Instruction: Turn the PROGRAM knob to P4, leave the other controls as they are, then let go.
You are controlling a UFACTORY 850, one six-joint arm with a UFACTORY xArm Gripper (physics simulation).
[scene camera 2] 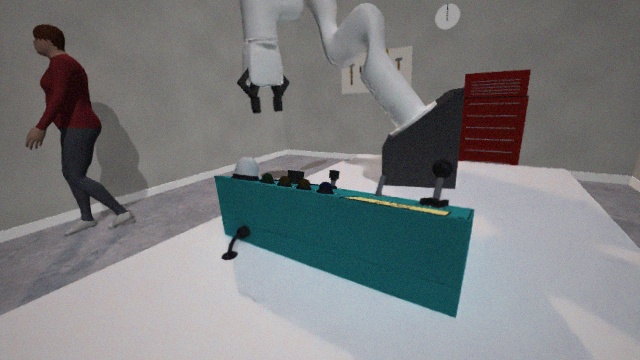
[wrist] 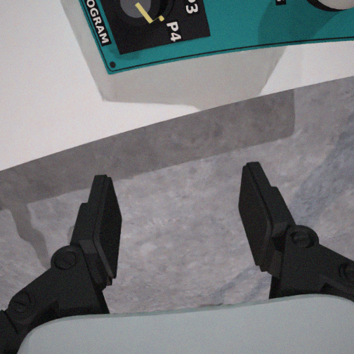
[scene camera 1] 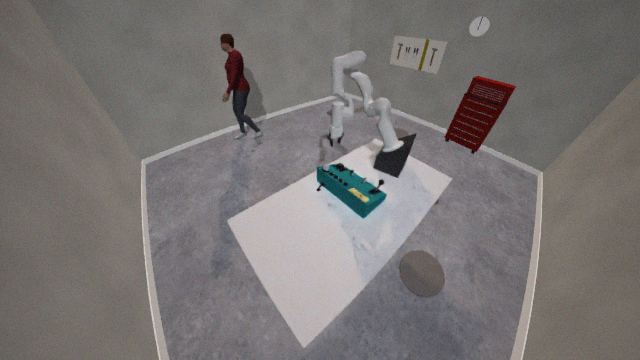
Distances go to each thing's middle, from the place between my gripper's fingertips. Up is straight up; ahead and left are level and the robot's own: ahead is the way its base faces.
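Scene:
Teal control box [scene camera 2: 413, 250]: 250 mm to the left of my hand, 180 mm below it, 120 mm ahead of it.

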